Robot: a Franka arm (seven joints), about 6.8 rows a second.
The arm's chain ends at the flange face. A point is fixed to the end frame.
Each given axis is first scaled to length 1.
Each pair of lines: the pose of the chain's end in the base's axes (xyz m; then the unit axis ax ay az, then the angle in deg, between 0 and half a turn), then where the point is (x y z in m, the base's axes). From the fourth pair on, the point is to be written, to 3 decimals.
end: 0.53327 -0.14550 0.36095 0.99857 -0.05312 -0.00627 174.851
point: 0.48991 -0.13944 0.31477
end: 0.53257 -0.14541 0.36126 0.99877 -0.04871 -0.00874 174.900
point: 0.48892 -0.13967 0.31532
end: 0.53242 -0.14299 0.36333 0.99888 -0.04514 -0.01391 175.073
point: 0.48825 -0.13738 0.31787
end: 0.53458 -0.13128 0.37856 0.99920 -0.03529 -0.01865 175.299
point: 0.490 -0.126 0.334
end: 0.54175 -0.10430 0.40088 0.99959 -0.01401 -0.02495 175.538
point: 0.496 -0.101 0.357
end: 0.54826 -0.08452 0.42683 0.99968 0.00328 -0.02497 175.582
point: 0.503 -0.083 0.383
